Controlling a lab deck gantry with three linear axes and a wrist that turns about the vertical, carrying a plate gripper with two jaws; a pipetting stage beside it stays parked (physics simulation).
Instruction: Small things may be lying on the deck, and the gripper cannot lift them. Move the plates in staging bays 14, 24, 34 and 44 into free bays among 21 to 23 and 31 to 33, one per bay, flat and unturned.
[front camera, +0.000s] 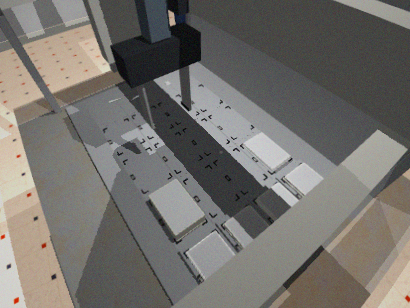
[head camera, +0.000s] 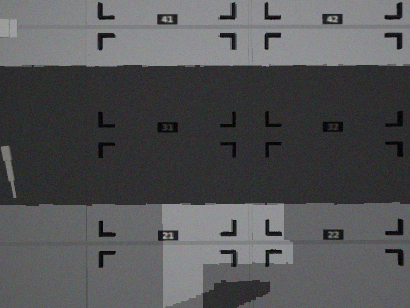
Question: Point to my gripper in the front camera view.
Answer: At 169, 115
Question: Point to a tall pale block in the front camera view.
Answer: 180, 213
